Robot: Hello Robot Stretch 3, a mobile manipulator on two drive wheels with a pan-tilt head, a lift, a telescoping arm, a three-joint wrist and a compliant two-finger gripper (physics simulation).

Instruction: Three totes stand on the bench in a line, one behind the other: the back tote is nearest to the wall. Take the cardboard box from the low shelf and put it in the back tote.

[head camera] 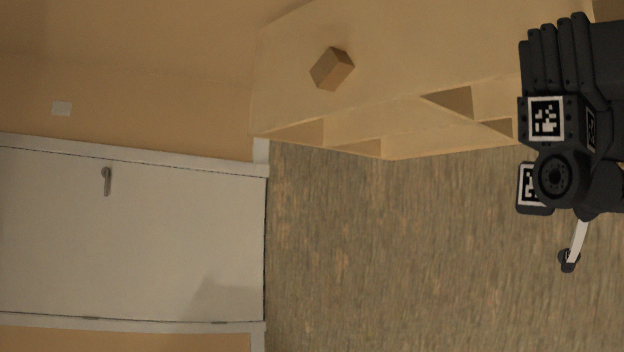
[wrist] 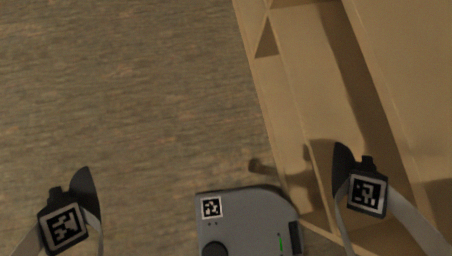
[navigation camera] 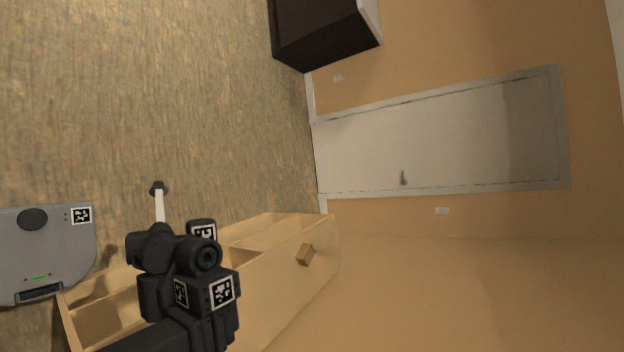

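Pixels of known places: robot's base, link origin: (navigation camera: 33, 218).
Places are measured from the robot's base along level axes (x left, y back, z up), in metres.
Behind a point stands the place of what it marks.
A small brown cardboard box (head camera: 331, 69) @[y 0.279, x -0.832, z 0.660 m] (navigation camera: 305, 254) @[y 0.278, x -0.832, z 0.656 m] lies on the top board of the low wooden shelf unit (head camera: 425, 45) @[y 0.320, x -0.593, z 0.610 m] (navigation camera: 285, 295) @[y 0.436, x -0.717, z 0.611 m], near the end toward the door. My gripper (wrist: 216, 174) @[y 0.023, x -0.218, z 0.686 m] is open, its two fingers wide apart with no object between them. In the wrist view it points down, with the right finger over the shelf unit (wrist: 415, 75) and the left over the floor. In the head view the gripper is at the right, apart from the box; one finger shows and the other is hidden. The bench and the totes do not show.
My grey base (navigation camera: 55, 250) @[y 0.111, x -0.050, z 0.160 m] (wrist: 250, 215) stands close to the open front of the shelf unit. A white door (head camera: 150, 230) @[y -0.236, x -2.048, z 0.659 m] (navigation camera: 430, 135) @[y -0.375, x -2.038, z 1.184 m] is in the wall beyond the unit's end. A dark piece of furniture (navigation camera: 320, 30) stands past the door, at the top of the navigation view.
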